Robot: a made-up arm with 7 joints.
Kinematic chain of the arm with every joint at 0, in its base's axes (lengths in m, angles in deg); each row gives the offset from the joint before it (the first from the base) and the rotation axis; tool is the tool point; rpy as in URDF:
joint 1: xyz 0 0 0 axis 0.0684 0.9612 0.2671
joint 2: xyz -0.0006 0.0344 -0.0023 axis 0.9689 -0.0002 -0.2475
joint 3: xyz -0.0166 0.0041 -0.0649 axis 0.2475 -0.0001 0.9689
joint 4: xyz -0.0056 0 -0.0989 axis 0.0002 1 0
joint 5: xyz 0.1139 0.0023 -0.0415 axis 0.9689 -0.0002 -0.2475
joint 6: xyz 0.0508 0 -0.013 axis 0.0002 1 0
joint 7: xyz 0.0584 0 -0.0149 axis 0.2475 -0.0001 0.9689
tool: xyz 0 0 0 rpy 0 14.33 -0.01
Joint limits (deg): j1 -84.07..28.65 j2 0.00..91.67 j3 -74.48..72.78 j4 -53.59..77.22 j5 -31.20..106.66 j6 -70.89..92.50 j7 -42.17..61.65
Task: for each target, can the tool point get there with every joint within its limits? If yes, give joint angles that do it. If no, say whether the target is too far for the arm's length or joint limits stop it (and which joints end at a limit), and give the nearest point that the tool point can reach.
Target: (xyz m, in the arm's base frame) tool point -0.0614 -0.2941 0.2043
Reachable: no: joint limits stop it (at a limit: joint 1, joint 2) | nearest point 0.0405 -0.1677 0.0856 | short by 0.201 m
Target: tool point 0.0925 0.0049 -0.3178
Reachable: yes | joints -13.77 36.51 -58.49 22.68 49.90 -36.01 6.40
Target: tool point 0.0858 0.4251 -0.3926
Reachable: no: too far | nearest point 0.0625 0.3140 -0.2817 | short by 0.159 m
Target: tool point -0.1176 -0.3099 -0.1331
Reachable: no: joint limits stop it (at a limit: joint 1, joint 2, joint 3) | nearest point -0.0805 -0.1987 -0.1632 | short by 0.121 m
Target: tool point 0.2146 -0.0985 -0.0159
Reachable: yes | joints -64.08 40.32 -50.59 -13.28 -5.71 -37.53 25.48
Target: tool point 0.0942 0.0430 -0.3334
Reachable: yes | joints 1.42 11.35 -16.02 46.35 5.48 -54.93 3.74
